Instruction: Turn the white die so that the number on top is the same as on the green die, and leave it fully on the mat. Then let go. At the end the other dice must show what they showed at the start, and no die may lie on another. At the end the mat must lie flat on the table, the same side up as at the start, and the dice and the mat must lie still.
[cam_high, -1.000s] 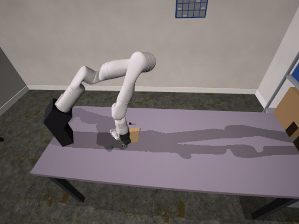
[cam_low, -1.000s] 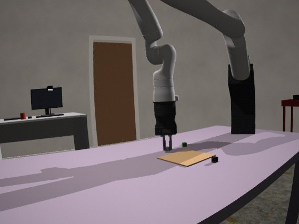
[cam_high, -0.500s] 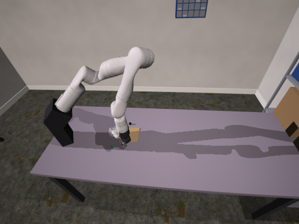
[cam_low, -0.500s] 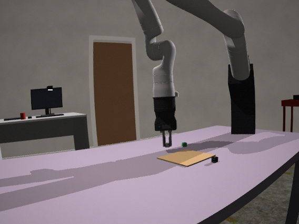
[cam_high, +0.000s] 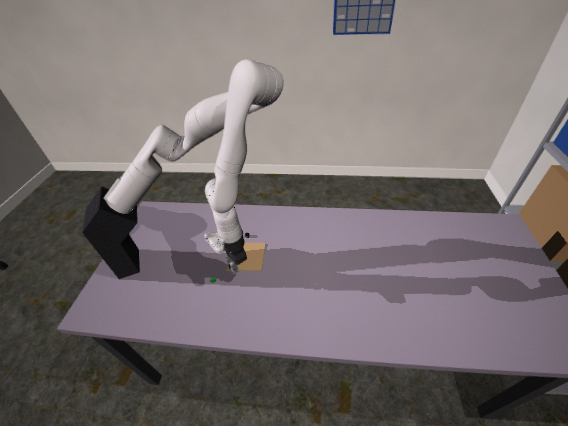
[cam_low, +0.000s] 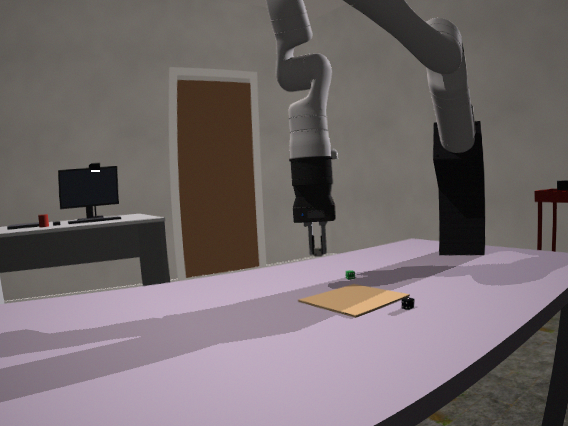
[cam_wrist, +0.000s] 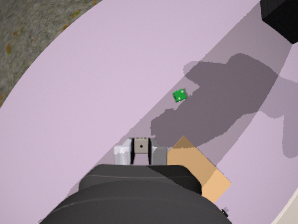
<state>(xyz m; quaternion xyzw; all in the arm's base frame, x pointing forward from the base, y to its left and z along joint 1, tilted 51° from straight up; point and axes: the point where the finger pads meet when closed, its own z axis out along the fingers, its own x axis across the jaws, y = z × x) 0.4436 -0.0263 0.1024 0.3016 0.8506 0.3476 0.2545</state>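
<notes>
Now: the tan mat 120 mm to the left of my hand, 80 mm below it and 20 mm behind it. From my hand the other things lie so: green die: 80 mm below, 80 mm behind, 30 mm to the right; black die: 210 mm to the left, 80 mm below, 70 mm behind; white die: 10 mm below.
</notes>
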